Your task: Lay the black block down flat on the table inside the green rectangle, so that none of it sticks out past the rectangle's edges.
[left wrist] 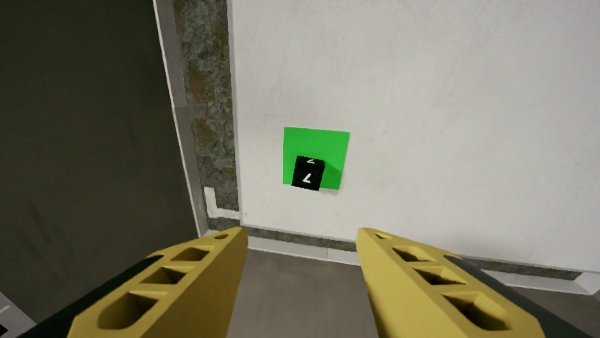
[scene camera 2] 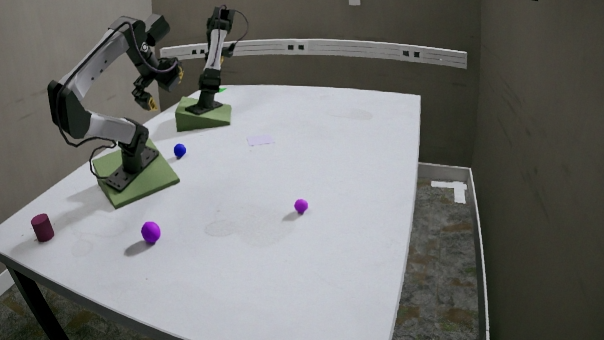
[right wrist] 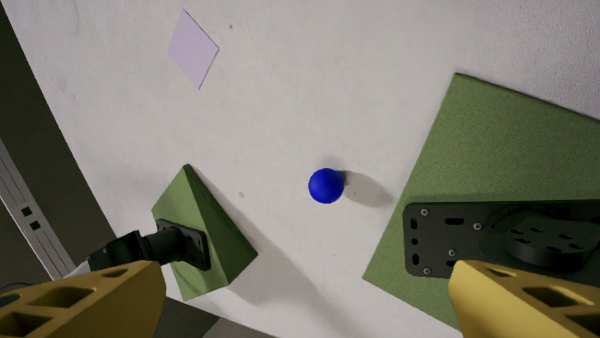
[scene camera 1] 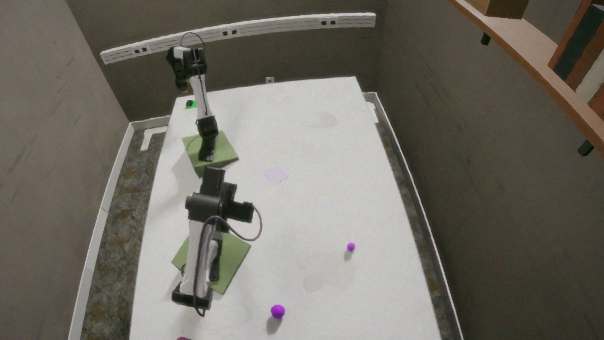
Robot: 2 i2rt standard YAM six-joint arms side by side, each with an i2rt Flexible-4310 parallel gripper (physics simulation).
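Pixels of known places: left gripper, between the fingertips: (left wrist: 302,235) (scene camera 1: 186,88); right gripper, between the fingertips: (scene camera 2: 167,96) (right wrist: 307,277); left arm's base, origin of its link: (scene camera 2: 204,107) (right wrist: 182,241) (scene camera 1: 208,147); right arm's base, origin of its link: (scene camera 2: 132,168) (right wrist: 521,240).
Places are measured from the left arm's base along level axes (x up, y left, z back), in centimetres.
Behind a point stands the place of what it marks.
Note:
The black block (scene camera 1: 189,103) {x -3.1, y 39.5, z 19.7 cm} (left wrist: 301,172) {x -2.8, y 41.5, z 19.8 cm} rests on the green rectangle (scene camera 1: 194,105) {x -4.6, y 39.0, z 16.8 cm} (left wrist: 315,142) {x -4.6, y 40.6, z 16.6 cm} near the table's far left corner in scene camera 1. In the left wrist view its visible outline crosses the rectangle's lower edge slightly; its body hides the base there, so I cannot tell if the base sticks out. In scene camera 2 a sliver of the green rectangle (scene camera 2: 223,90) {x -5.1, y 41.4, z 16.0 cm} shows and the block is hidden. My left gripper (left wrist: 302,235) {x 7.0, y 40.7, z 18.8 cm} is open and empty, raised above the block, clear of it. My right gripper (scene camera 2: 166,88) {x 19.5, y -45.6, z -19.6 cm} (right wrist: 307,277) {x 19.5, y -45.6, z -19.6 cm} is open and empty, high above the table.
A blue ball (scene camera 2: 180,150) {x -1.9, y -34.6, z -12.8 cm} (right wrist: 326,185) {x -1.0, y -34.4, z -12.3 cm} lies between the arm bases. A lilac square (scene camera 1: 276,175) {x -4.6, y -15.6, z -31.7 cm} (scene camera 2: 260,140) {x -4.6, y -15.9, z -31.9 cm} (right wrist: 194,49) {x -4.6, y -16.3, z -31.5 cm} lies mid-table. Two purple balls (scene camera 1: 277,311) {x 0.0, y -74.8, z -31.8 cm} (scene camera 1: 351,247) {x -2.0, y -52.4, z -58.6 cm} and a maroon cylinder (scene camera 2: 42,227) {x -0.6, y -88.1, z -2.4 cm} stand farther away. The table edge is close beside the rectangle.

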